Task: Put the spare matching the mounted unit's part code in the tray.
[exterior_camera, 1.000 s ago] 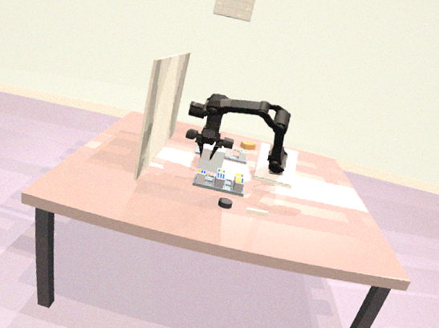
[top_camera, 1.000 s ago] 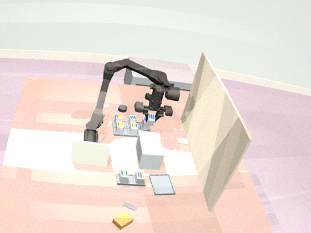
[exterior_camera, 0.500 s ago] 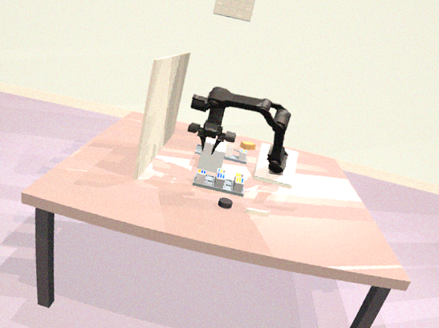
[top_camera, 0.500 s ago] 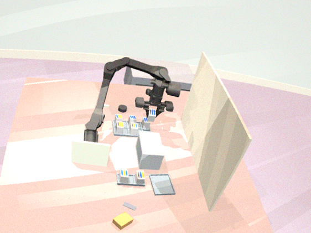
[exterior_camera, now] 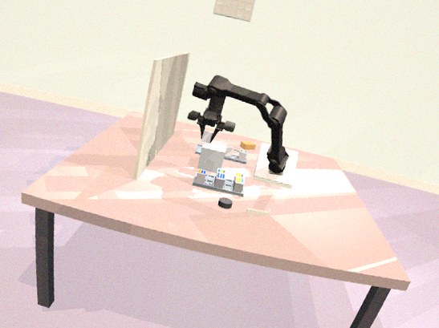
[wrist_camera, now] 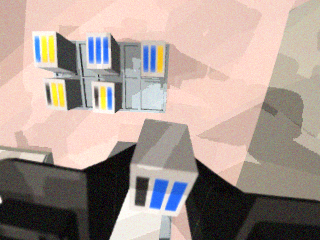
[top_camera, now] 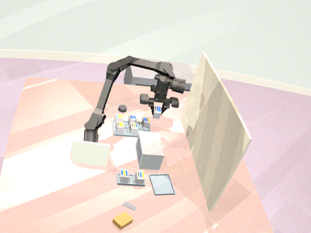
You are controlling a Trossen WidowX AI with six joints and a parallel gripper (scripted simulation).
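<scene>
My gripper tip is now 33 cm to the left of the flat tray and 15 cm above it. Round my gripper tip: grey spare 3 cm above; then tall beige panel 21 cm ahead, 16 cm to the right, 7 cm above; then mounted unit 4 cm behind, 14 cm to the right, 10 cm below.
</scene>
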